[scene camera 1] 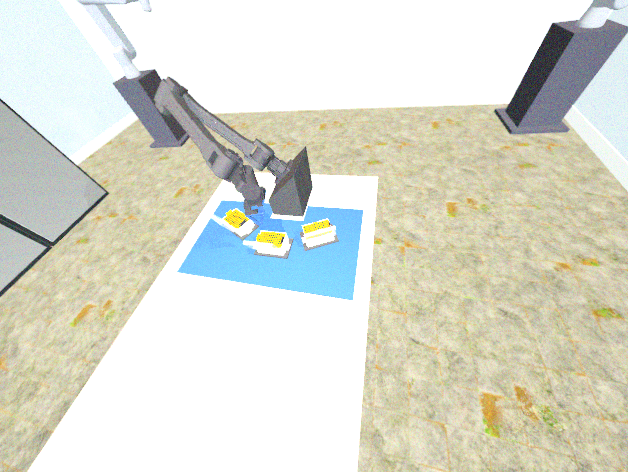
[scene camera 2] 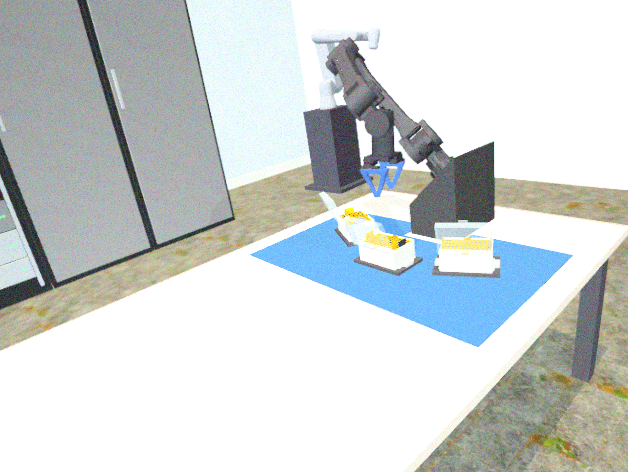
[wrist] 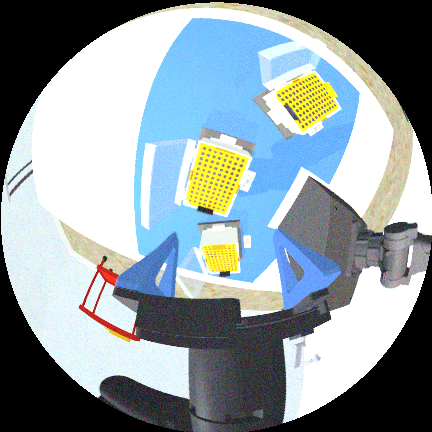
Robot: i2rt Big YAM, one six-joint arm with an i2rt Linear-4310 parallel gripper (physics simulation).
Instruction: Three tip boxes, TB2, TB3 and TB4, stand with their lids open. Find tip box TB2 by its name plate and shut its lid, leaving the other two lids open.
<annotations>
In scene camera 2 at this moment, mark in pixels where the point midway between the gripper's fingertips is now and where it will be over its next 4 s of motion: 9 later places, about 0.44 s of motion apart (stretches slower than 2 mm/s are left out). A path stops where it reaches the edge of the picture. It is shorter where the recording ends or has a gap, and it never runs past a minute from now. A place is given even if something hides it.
The gripper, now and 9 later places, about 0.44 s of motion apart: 384,192; 384,209; 385,217; 395,219; 396,221; 396,232; 395,223; 395,204; 400,207; 426,216
</annotations>
